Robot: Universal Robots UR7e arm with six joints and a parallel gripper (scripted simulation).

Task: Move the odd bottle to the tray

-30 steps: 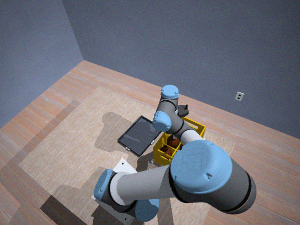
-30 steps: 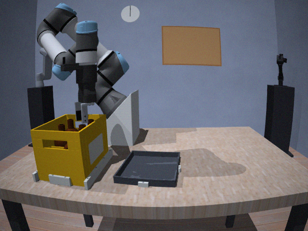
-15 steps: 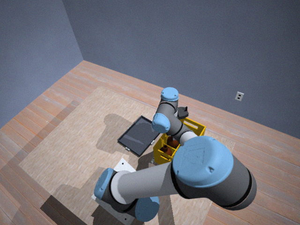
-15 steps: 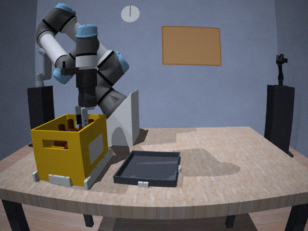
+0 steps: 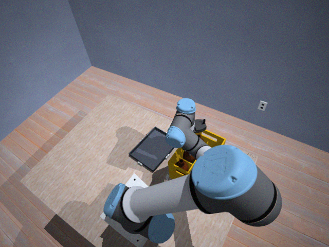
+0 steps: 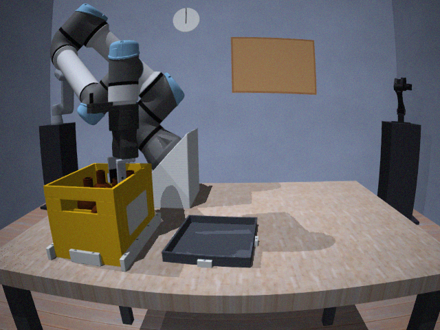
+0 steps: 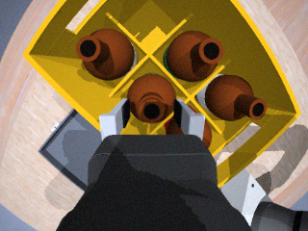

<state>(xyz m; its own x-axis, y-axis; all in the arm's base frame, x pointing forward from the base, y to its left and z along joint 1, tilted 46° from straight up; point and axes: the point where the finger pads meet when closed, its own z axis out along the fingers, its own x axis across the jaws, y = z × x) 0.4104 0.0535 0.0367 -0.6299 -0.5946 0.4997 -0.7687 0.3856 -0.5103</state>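
My hand is 80 mm above the yellow crate, 40 mm to the left of it and 10 mm short of it. The rest, counted from my hand: dark tray 230 mm to the left, 150 mm below, 50 mm behind; then bottle 90 mm ahead, 80 mm below, 10 mm to the left.
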